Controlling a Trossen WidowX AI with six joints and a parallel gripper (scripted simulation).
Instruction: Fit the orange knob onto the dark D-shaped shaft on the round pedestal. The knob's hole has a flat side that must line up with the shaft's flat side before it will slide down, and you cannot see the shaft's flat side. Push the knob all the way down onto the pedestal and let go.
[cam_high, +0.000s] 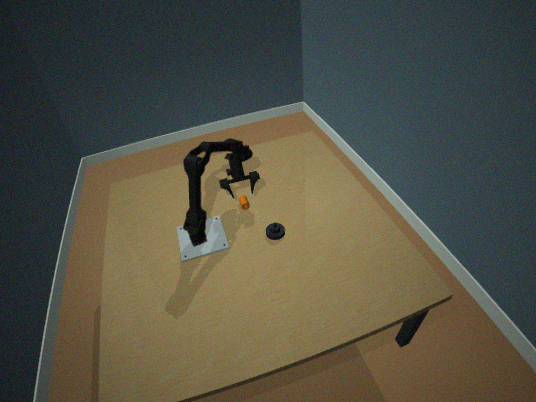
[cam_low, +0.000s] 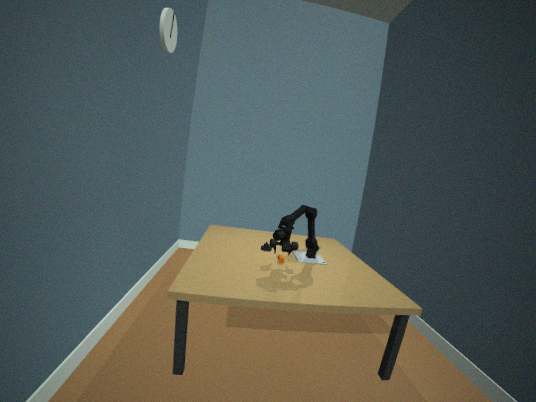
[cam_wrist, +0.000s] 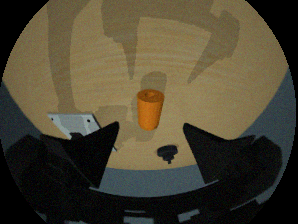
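The orange knob lies 4 cm below my gripper tip. The rest, counted from my gripper tip: dark round pedestal: 4 cm ahead, 24 cm to the right, 3 cm below.
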